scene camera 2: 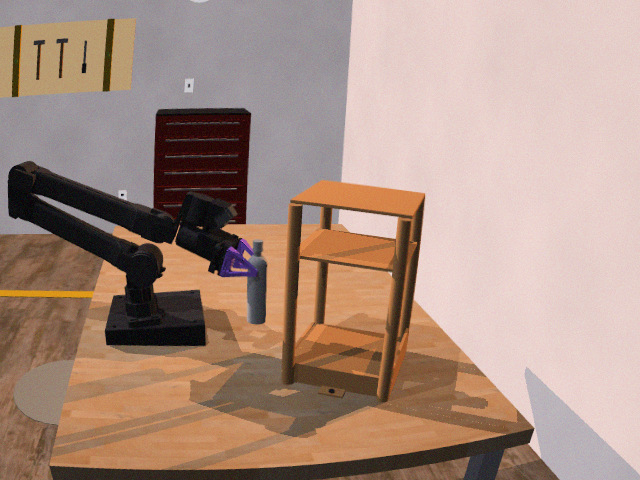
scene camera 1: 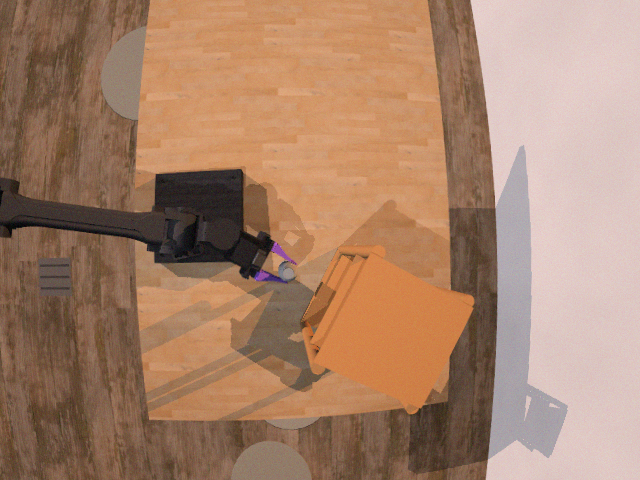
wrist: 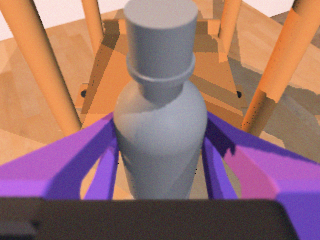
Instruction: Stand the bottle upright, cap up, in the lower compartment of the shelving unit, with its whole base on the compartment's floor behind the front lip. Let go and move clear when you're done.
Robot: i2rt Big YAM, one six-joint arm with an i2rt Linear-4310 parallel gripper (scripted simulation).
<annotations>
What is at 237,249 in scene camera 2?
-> My gripper.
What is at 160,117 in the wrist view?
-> A grey bottle.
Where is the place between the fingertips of my gripper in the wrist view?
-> At 160,120
</annotations>
